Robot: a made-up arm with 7 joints.
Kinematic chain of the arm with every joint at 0, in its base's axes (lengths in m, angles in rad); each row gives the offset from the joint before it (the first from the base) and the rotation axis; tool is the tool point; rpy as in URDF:
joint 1: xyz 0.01 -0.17 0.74 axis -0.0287 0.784 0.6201
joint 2: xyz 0.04 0 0.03 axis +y
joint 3: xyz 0.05 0 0.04 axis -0.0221 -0.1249 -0.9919
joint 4: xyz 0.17 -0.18 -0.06 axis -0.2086 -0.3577 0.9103
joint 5: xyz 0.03 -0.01 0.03 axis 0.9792 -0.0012 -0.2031
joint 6: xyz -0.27 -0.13 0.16 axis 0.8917 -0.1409 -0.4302
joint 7: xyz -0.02 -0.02 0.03 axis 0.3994 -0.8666 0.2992
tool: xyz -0.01 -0.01 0.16 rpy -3.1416 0 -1.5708
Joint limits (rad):
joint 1: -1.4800..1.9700
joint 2: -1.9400..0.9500
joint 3: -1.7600..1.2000
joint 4: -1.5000..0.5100
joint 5: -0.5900..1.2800
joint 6: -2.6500..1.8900
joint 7: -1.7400..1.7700
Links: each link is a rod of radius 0.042 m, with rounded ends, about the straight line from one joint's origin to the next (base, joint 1, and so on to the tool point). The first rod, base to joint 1, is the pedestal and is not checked.
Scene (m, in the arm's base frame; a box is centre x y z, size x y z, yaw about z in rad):
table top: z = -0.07
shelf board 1: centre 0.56 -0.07 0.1 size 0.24 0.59 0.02 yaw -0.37
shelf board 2: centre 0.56 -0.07 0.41 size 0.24 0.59 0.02 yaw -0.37
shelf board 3: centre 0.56 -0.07 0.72 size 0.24 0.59 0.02 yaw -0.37
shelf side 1: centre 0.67 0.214 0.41 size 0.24 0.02 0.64 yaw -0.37
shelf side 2: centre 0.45 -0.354 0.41 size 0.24 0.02 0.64 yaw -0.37
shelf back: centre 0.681 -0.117 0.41 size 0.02 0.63 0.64 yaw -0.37
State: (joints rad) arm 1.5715 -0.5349 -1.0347 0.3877 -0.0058 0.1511 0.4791
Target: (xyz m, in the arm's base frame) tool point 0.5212 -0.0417 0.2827
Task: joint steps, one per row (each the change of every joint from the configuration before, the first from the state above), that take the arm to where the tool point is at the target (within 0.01 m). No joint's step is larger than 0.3 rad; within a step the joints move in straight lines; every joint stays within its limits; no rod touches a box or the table.
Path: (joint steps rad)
1: 0.1993 0.1257 -0.0313 -0.0561 -0.2340 -0.2089 -0.1920
2: 0.1992 0.1257 -0.0312 -0.0561 -0.2340 -0.2089 -0.1920
3: 0.0000 0.0682 -0.0224 -0.1701 0.2244 0.2164 0.2240
4: 0.0000 0.0681 -0.0224 -0.1701 0.2243 0.2163 0.2240
5: 0.0000 0.0682 -0.0224 -0.1701 0.2244 0.2164 0.2240
6: -0.1160 -0.0536 0.1209 0.2482 0.0363 -0.0267 -0.0428
7: -0.1161 -0.0536 0.1210 0.2483 0.0363 -0.0268 -0.0427
8: -0.1160 -0.0536 0.1209 0.2483 0.0363 -0.0267 -0.0428

